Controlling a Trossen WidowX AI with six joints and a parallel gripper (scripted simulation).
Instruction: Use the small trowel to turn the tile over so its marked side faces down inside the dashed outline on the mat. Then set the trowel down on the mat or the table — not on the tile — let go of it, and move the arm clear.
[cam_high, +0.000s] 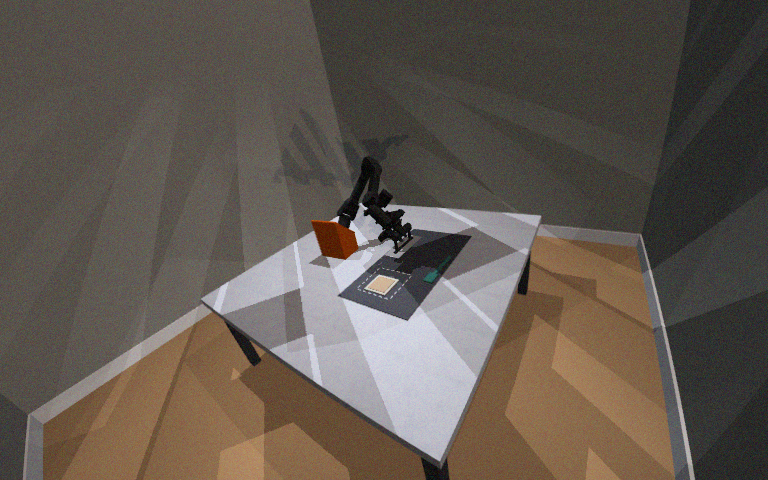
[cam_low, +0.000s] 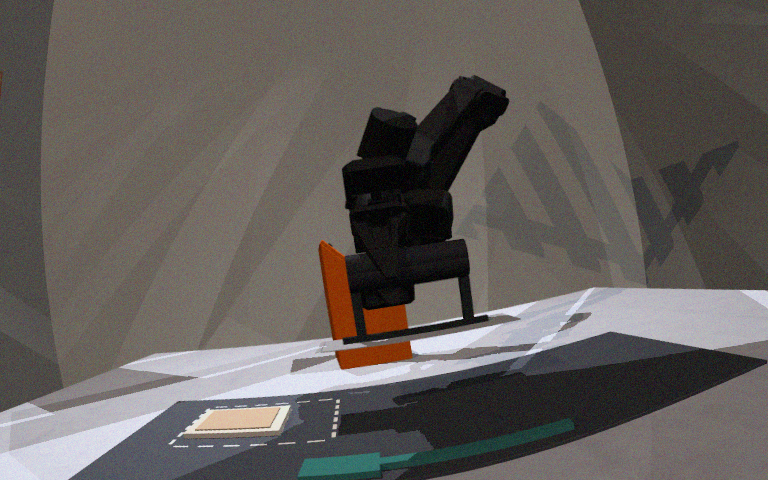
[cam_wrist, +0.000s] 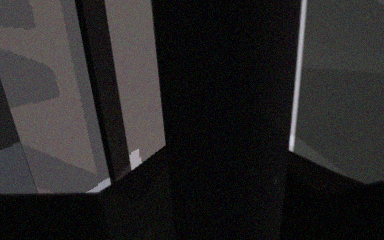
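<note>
Right now my gripper tip is 15 cm above the dark mat, 1 cm to the right of it and 1 cm short of it. The rest, counted from my gripper tip: teal trowel 15 cm ahead, 12 cm below, 1 cm to the right; beige tile 19 cm to the right, 12 cm below, 1 cm behind.
</note>
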